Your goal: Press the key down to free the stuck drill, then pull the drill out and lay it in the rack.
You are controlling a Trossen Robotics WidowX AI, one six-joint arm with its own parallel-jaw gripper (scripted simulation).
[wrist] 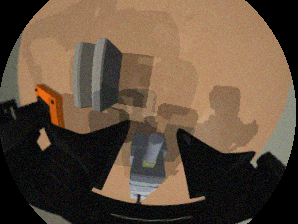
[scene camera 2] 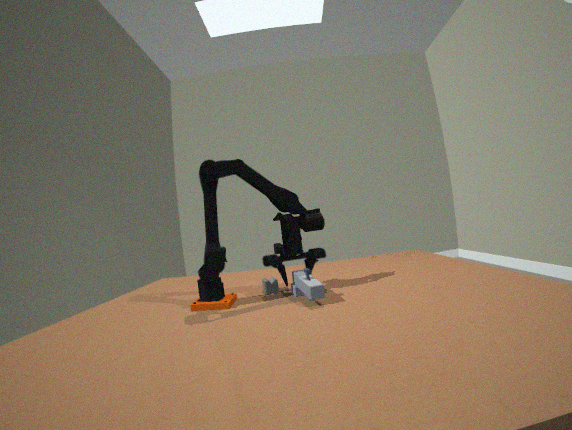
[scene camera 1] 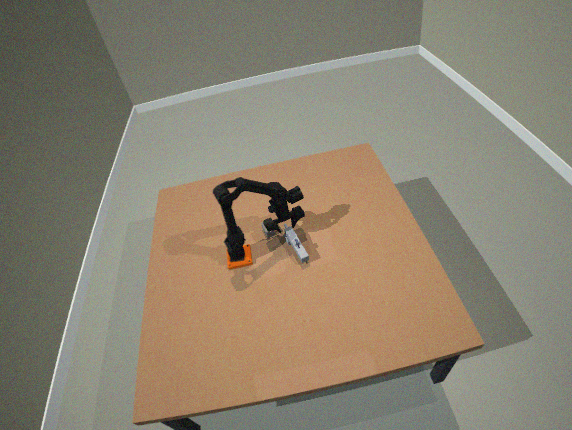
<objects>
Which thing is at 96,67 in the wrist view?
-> A rack.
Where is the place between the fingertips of the gripper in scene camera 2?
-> At 297,284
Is the gripper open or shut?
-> Open.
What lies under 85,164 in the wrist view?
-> The gripper.
</objects>
